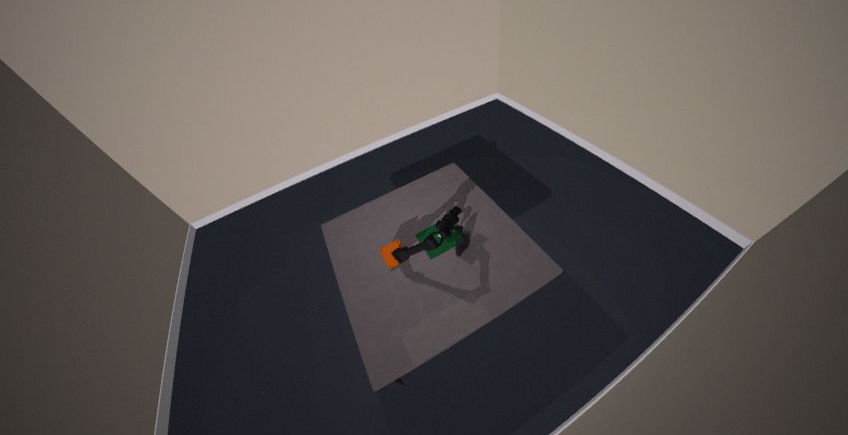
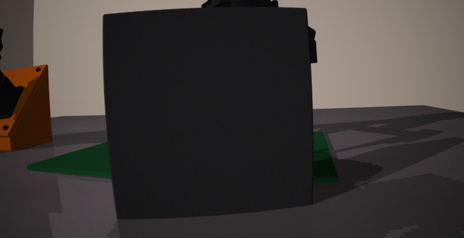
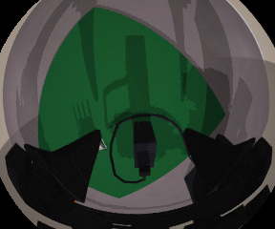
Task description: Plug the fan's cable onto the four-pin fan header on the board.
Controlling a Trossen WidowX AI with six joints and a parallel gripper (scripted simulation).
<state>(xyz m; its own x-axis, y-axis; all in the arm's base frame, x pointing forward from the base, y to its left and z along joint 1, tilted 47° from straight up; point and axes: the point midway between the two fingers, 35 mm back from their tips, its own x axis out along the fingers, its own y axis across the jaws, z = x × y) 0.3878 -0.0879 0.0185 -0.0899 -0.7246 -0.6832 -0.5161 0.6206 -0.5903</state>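
Now: gripper tip 1 cm past the dark fan plug. The rest, counted from my gripper tip: green board: 6 cm behind, 3 cm to the left, 3 cm below; black fan: 1 cm behind, 14 cm to the right, 4 cm above; four-pin fan header: 6 cm behind, 4 cm to the left, 2 cm below.
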